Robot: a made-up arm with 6 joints.
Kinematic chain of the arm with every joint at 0, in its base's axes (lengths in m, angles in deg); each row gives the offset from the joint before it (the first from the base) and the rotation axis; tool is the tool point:
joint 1: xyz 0 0 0.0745 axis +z
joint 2: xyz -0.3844 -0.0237 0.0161 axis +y
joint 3: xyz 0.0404 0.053 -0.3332 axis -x
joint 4: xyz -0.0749 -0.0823 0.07 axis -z
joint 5: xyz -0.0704 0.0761 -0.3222 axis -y
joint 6: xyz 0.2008 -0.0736 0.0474 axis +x
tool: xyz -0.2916 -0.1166 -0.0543
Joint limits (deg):
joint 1: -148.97..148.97
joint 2: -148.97..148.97
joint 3: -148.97..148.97
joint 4: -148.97..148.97
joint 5: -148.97..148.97
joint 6: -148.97..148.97
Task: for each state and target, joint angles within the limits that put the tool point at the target. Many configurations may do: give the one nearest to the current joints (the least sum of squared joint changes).
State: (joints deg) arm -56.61 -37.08 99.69 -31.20 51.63 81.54
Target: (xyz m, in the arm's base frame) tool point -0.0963 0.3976 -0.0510
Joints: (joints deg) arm -119.60 -54.55 111.97 -29.23 80.07 82.72
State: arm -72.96 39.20 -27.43 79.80 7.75 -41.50
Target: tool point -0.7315 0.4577 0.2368
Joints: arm -24.03 83.82 -27.20 69.70 -1.63 -50.48
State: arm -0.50 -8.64 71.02 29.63 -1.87 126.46
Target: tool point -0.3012 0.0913 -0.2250
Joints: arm -54.96 -31.13 117.85 44.77 -22.75 144.99
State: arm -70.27 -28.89 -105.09 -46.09 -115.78 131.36
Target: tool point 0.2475 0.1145 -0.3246
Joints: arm -109.43 -46.01 -95.25 -63.59 -102.45 116.94
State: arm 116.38 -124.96 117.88 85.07 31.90 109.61
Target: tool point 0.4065 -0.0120 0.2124
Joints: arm 136.41 -132.04 126.17 87.51 39.71 99.21
